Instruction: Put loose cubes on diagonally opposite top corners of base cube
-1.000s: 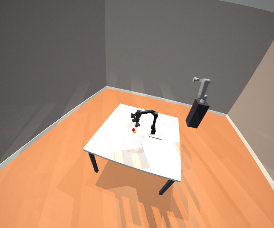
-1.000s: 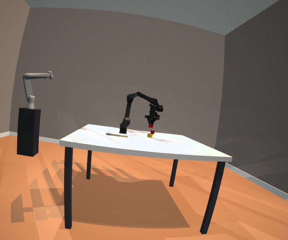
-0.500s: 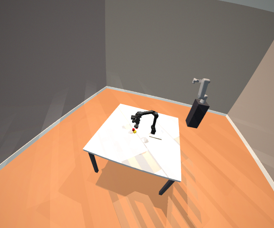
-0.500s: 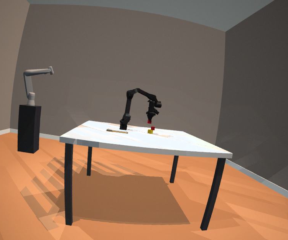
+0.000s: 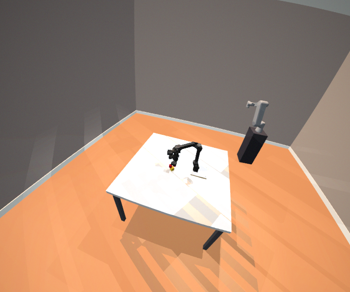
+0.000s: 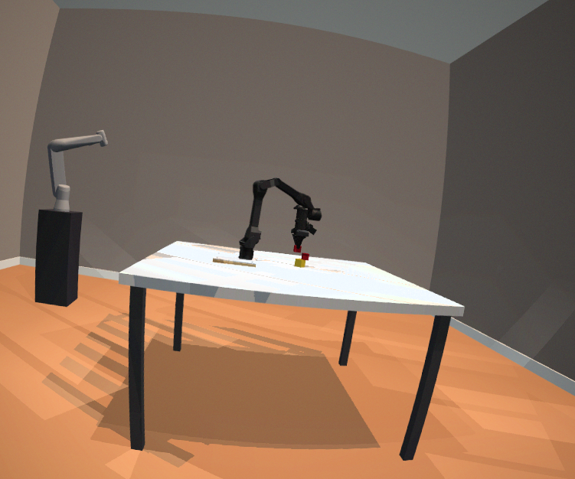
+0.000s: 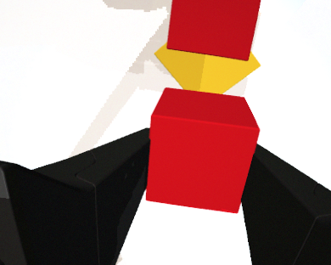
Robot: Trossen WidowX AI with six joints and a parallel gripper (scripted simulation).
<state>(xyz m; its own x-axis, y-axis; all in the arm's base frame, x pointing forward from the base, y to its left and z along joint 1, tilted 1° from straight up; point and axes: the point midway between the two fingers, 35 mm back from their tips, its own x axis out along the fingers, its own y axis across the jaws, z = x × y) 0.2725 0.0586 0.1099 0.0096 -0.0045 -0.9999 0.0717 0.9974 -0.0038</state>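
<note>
Now: the yellow base cube 70 mm below my gripper tip and 20 mm ahead of it. Round my gripper tip: red cube: right at my gripper tip.
</note>
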